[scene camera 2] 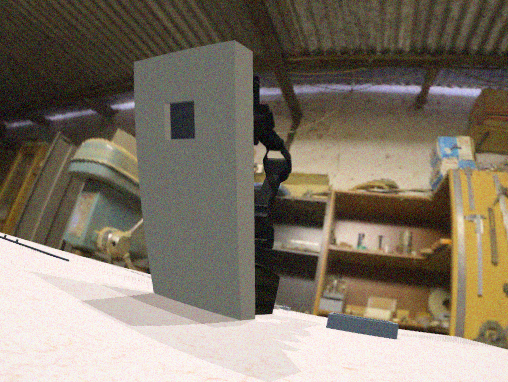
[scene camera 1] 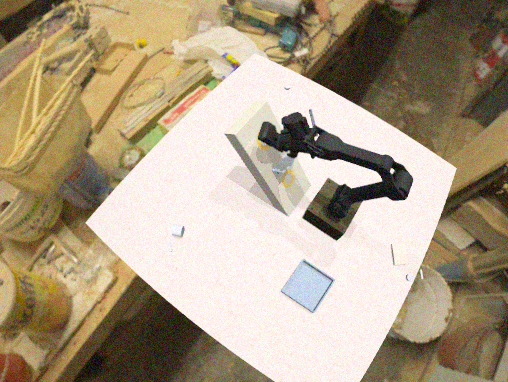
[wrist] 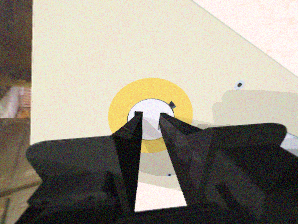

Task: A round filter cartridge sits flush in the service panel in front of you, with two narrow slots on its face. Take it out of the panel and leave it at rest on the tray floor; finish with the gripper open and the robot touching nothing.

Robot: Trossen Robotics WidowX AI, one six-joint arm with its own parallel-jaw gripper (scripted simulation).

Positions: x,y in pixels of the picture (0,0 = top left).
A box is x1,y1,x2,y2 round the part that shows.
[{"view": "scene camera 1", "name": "my gripper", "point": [262,138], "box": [258,116,297,157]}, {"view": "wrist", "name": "my gripper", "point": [150,117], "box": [15,112,297,223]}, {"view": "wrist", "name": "round white filter cartridge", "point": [150,109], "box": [128,98,173,139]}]
